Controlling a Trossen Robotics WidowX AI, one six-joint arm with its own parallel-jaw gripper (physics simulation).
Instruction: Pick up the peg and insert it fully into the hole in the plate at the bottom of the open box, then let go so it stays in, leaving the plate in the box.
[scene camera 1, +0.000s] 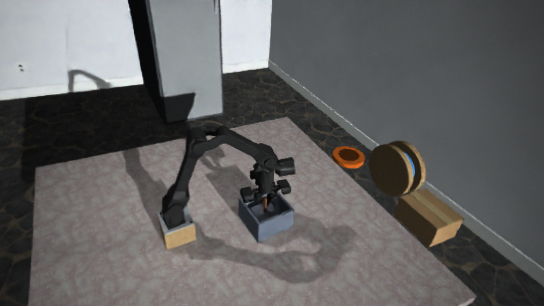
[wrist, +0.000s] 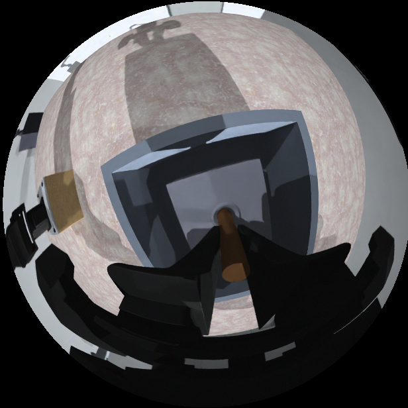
In view: the gripper (scene camera 1: 265, 205), a brown peg (wrist: 234, 265), a blue-grey box (wrist: 135, 179) and a grey plate (wrist: 239, 186).
The gripper also shows in the wrist view (wrist: 227, 230).
